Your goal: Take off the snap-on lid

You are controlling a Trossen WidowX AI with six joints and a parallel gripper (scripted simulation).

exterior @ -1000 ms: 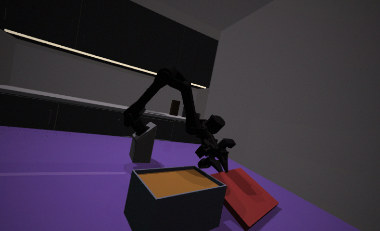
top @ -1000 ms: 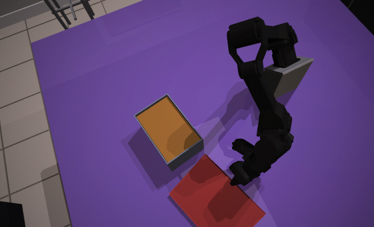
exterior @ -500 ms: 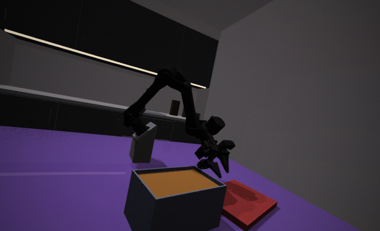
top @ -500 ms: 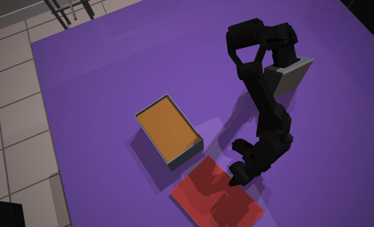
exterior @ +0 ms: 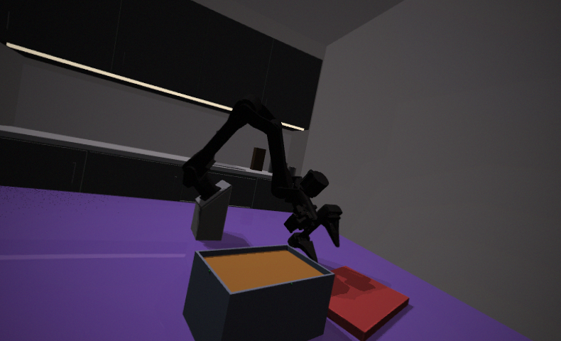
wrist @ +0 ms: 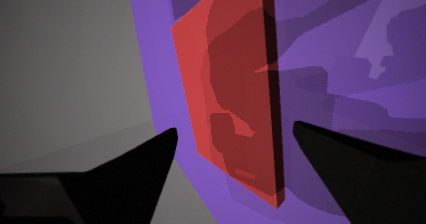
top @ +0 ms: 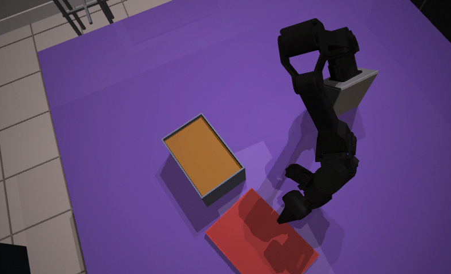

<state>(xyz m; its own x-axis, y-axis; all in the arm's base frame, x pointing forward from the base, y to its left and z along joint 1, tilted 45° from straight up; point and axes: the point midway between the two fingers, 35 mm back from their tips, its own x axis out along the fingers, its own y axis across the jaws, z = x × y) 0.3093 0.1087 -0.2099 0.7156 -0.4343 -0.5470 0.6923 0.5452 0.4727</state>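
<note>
My gripper tip is 9 cm short of the red lid, 2 cm to the right of it and 5 cm above it. Round my gripper tip: dark grey storage box (10 cm ahead, 25 cm to the right, 1 cm below).
</note>
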